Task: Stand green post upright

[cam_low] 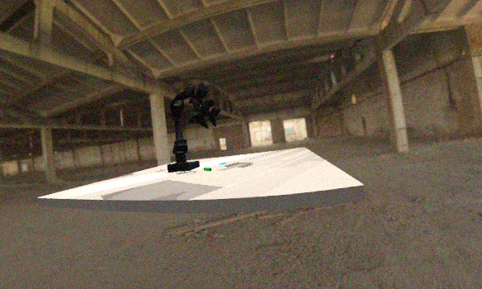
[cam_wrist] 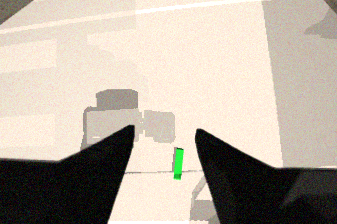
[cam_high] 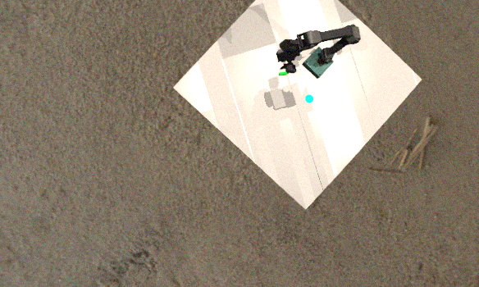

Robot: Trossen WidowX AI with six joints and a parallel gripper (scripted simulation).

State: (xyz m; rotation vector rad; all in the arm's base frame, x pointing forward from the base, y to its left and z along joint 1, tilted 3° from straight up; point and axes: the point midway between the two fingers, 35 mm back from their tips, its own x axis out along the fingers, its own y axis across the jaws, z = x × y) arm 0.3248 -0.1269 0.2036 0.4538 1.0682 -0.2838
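Right now my gripper tip is 220 mm above the green post, 80 mm past it and 30 mm to the right of it. Also, from my gripper tip: cyan circle 280 mm to the left, 230 mm below, 120 mm behind.
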